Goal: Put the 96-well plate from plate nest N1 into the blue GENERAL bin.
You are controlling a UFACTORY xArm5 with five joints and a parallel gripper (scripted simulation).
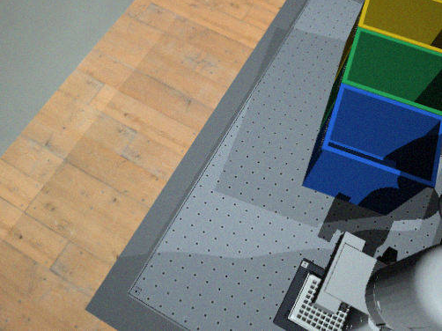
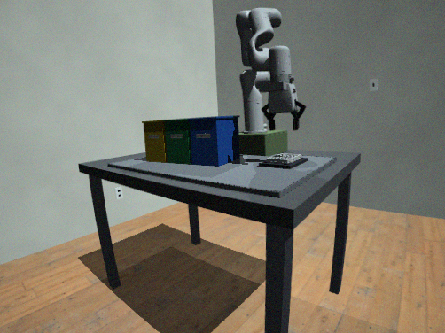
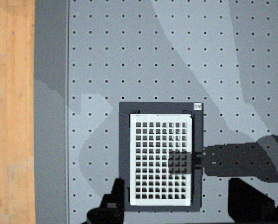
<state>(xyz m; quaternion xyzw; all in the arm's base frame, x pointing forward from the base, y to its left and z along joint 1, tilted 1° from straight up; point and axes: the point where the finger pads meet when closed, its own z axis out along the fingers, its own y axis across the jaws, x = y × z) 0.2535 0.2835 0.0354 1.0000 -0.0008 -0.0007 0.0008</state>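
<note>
My gripper is now 110 mm above the 96-well plate. The rest, counted from my hand: green bin (390 mm to the right, 90 mm ahead, 40 mm below); then dark plate nest (120 mm below); then blue bin (260 mm to the right, 70 mm ahead, 40 mm below).
</note>
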